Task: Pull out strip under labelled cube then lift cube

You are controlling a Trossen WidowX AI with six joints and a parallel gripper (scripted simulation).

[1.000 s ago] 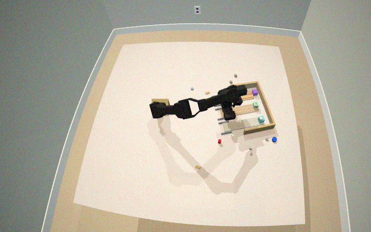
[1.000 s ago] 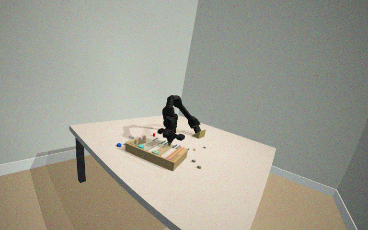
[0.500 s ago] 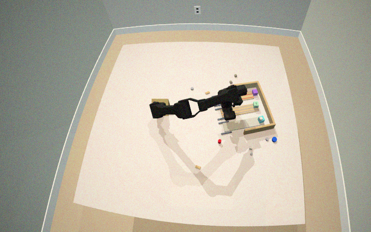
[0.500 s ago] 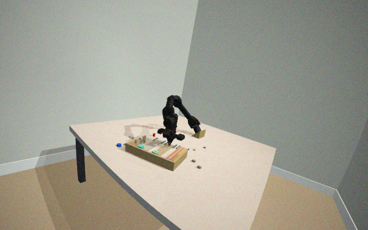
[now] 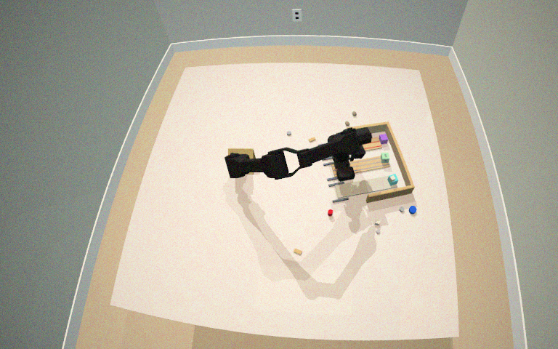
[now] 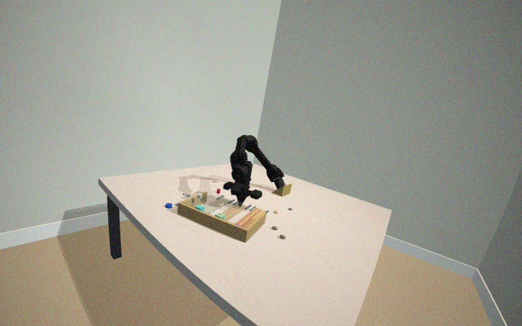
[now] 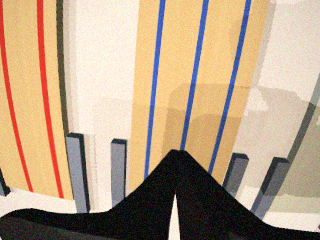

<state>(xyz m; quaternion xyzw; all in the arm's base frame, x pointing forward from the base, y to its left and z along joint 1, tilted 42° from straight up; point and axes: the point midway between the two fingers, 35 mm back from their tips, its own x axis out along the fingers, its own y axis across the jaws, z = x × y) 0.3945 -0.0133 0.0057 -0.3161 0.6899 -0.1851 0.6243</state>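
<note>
The blue-lined strip lies 90 mm ahead of my gripper tip and 20 mm to the left of it. Round my gripper tip: blue cylinder: 280 mm ahead, 180 mm to the right; then red cylinder: 190 mm to the right, 40 mm behind, 10 mm above.
</note>
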